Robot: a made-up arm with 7 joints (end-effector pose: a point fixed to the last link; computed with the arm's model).
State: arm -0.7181 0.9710 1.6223 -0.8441 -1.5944 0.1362 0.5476
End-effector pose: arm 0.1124 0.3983 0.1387 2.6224 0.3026 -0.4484
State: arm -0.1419 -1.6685 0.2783 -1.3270 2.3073 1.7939 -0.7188
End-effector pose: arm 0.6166 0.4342 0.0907 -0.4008 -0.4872 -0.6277
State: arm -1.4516 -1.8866 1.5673 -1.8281 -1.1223 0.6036 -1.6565
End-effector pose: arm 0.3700 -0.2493 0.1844 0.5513 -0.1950 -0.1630
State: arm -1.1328 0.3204 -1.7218 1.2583 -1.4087 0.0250 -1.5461
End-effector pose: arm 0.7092 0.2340 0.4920 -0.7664 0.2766 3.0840
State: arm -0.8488 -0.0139 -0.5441 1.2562 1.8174 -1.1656 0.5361
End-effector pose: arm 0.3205 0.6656 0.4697 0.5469 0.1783 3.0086
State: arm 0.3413 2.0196 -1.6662 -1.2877 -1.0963 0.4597 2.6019
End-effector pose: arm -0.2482 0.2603 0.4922 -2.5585 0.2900 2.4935
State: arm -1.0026 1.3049 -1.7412 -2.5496 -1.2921 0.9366 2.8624
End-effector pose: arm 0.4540 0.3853 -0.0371 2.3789 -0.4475 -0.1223
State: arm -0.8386 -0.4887 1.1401 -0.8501 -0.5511 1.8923 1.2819
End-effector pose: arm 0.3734 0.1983 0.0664 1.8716 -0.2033 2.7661
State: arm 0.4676 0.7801 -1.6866 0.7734 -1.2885 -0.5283 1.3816
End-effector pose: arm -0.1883 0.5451 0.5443 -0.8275 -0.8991 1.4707
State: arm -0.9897 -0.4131 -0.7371 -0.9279 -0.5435 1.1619 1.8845
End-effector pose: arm 0.4773 0.3468 -0.0051 1.4277 -0.2576 0.4275
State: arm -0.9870 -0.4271 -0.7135 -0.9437 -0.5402 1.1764 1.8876
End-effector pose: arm 0.4780 0.3404 -0.0079 1.3977 -0.2675 0.4611
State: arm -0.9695 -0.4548 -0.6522 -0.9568 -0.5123 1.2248 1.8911
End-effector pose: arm 0.4702 0.3367 -0.0139 1.3385 -0.2889 0.5379
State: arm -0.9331 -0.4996 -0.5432 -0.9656 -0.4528 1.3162 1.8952
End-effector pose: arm 0.4514 0.3343 -0.0234 1.2434 -0.3186 0.6757
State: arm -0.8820 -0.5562 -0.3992 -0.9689 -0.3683 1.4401 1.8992
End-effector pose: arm 0.4246 0.3298 -0.0348 1.1250 -0.3429 0.8676
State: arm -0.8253 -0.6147 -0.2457 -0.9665 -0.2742 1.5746 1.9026
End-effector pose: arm 0.3956 0.3209 -0.0448 1.0082 -0.3503 1.0831
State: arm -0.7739 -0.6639 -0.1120 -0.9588 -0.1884 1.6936 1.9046
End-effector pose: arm 0.3704 0.3099 -0.0512 0.9175 -0.3416 1.2758
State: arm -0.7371 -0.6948 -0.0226 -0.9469 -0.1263 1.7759 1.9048
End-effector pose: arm 0.3522 0.3018 -0.0539 0.8635 -0.3293 1.4050
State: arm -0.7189 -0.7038 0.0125 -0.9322 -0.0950 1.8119 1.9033
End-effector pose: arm 0.3406 0.3006 -0.0544 0.8439 -0.3238 1.4531
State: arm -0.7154 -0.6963 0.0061 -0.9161 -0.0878 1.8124 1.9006
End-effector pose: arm 0.3336 0.3058 -0.0538 0.8480 -0.3262 1.4381
